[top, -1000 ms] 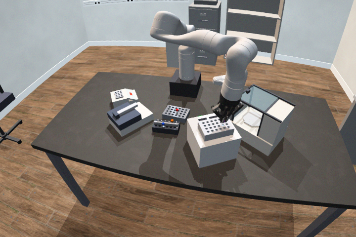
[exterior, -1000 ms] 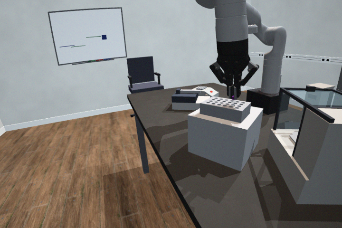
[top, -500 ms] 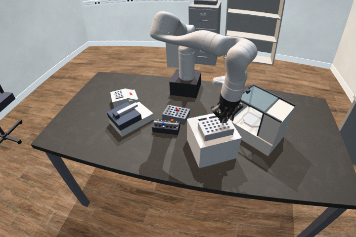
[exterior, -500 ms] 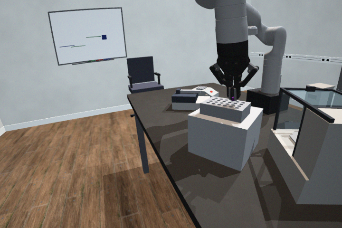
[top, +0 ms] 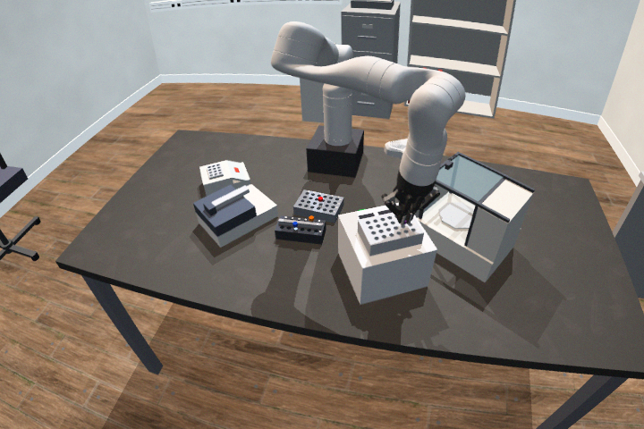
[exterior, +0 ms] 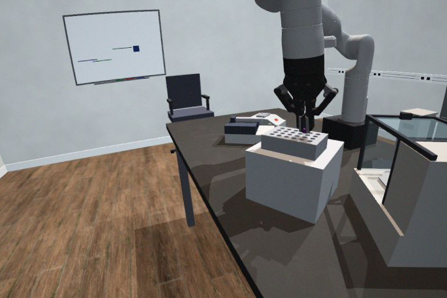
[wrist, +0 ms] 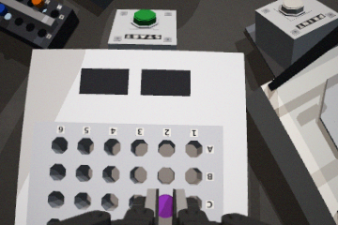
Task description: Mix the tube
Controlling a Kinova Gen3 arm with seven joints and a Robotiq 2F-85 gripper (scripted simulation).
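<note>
Right now my hand is 3 cm to the left of the grey bored block and 5 cm above it. Also, from my hand: green start key (15 cm behind, 12 cm to the right, 13 cm below); then dark magnet block MG (9 cm behind, 28 cm to the right, 18 cm below); then red-capped tube (20 cm behind, 25 cm to the right, 17 cm below).
</note>
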